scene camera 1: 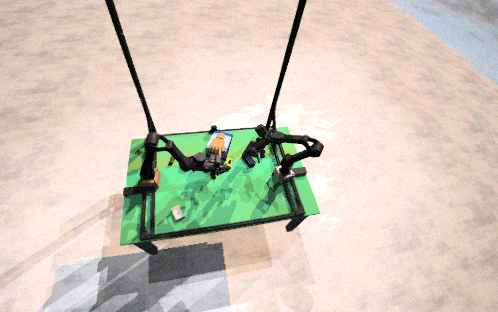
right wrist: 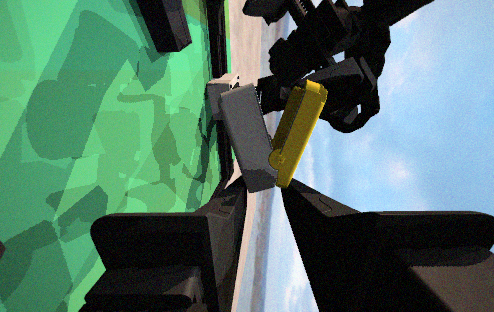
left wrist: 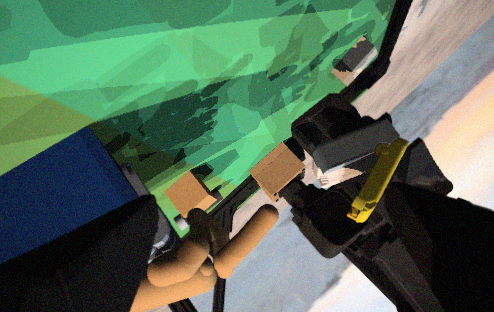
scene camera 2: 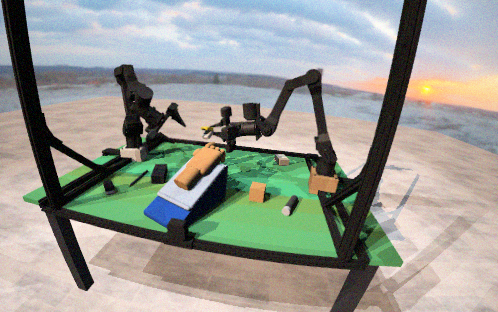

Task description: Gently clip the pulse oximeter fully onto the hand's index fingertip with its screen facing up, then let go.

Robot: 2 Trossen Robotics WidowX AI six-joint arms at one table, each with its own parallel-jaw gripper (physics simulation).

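Places are measured from the left arm's base along level axes (x ahead, y left, z up), in metres.
Where they show: left gripper, fingertip midpoint: (scene camera 1: 242,156) (right wrist: 269,47) (left wrist: 271,200) (scene camera 2: 180,134); right gripper, fingertip midpoint: (scene camera 1: 229,168) (right wrist: 263,181) (left wrist: 399,129) (scene camera 2: 209,130); left arm's base at its link origin: (scene camera 1: 284,171) (scene camera 2: 134,146); right arm's base at its link origin: (scene camera 1: 149,175) (left wrist: 289,185) (scene camera 2: 324,172).
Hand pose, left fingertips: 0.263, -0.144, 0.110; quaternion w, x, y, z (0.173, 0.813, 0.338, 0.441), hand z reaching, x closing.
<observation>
Things, the pixels of their centre, and the offset from my left fingertips, as dx, dy, dz.
- pulse oximeter at the middle of its body: (right wrist: 260,132) (left wrist: 355,163) (scene camera 2: 207,132) (scene camera 1: 228,164) +0.106, +0.030, +0.004
- black box at the middle of its body: (scene camera 2: 159,173) (scene camera 1: 248,159) -0.080, -0.049, -0.151
- thin dark stick at the middle of its body: (scene camera 2: 138,178) -0.161, -0.075, -0.164
- small black object at the middle of its body: (scene camera 2: 109,187) -0.231, -0.176, -0.152
- orange cube at the middle of its body: (left wrist: 191,195) (scene camera 2: 257,192) +0.301, -0.180, -0.144
- dark cylinder at the middle of its body: (left wrist: 199,209) (scene camera 2: 290,204) +0.408, -0.240, -0.155
- pale box at the middle of its body: (left wrist: 354,62) (scene camera 2: 281,159) (scene camera 1: 177,213) +0.473, +0.160, -0.154
The pulse oximeter (scene camera 1: 229,162) (scene camera 2: 205,129) (left wrist: 380,182) (right wrist: 302,135) has a yellow half and a grey half, spread in a V. My right gripper (scene camera 2: 212,133) (right wrist: 263,181) is shut on its hinged end, holding it in the air beyond the fingertips in scene camera 2. Its screen does not show. The orange-tan hand (scene camera 1: 218,143) (scene camera 2: 200,165) (left wrist: 175,270) rests sloping upward on a white-topped blue wedge (scene camera 2: 162,215) (left wrist: 65,190); one finger (left wrist: 247,242) stretches out past the others. My left gripper (scene camera 2: 169,129) is open and empty, apart from the oximeter and hand.
In scene camera 2, a black box (scene camera 2: 159,173), a thin dark stick (scene camera 2: 138,178) and a small black object (scene camera 2: 109,187) lie left of the wedge. An orange cube (scene camera 2: 257,192) and dark cylinder (scene camera 2: 290,205) lie right of it. A pale box (scene camera 1: 177,213) (scene camera 2: 282,159) lies farther off.
</observation>
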